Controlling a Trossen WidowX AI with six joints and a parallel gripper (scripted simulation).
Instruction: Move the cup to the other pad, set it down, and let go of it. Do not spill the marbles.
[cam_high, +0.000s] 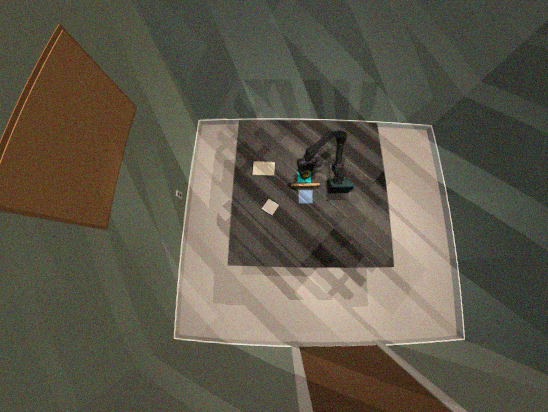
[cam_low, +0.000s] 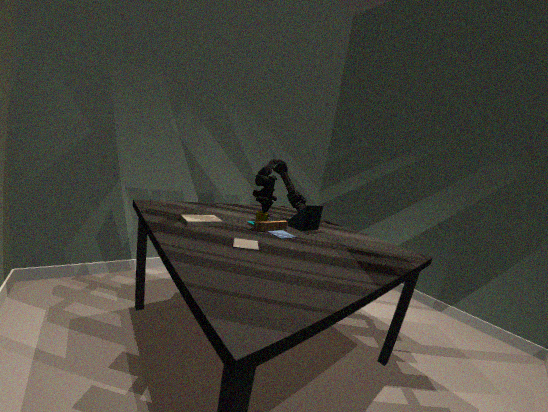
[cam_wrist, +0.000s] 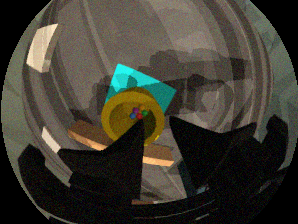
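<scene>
Now: gripper tip 3 cm above the yellow cup, 2 cm short of it and 1 cm to the right of it. Also, from my gripper tip: wooden bar (10 cm to the left, 5 cm below, 2 cm ahead); then teal pad (8 cm below, 3 cm ahead, 1 cm to the left); then light blue pad (19 cm to the left, 8 cm below, 2 cm ahead).
</scene>
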